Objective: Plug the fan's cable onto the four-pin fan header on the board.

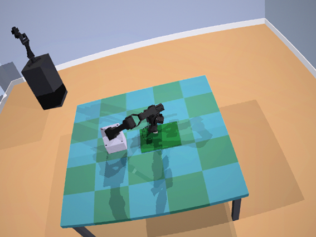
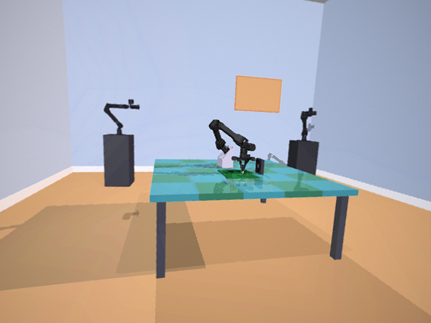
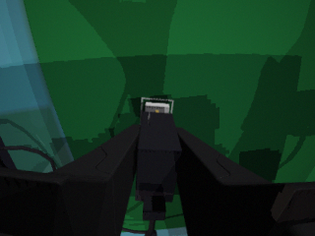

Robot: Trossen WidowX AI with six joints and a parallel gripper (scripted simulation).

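Now: the white four-pin header 1 cm behind my gripper tip and 3 cm below it. Also, from my gripper tip: black fan plug: 1 cm behind, 1 cm above; then green board: 2 cm ahead, 5 cm to the right, 5 cm below; then black fan: 3 cm behind, 14 cm to the left, 3 cm above.
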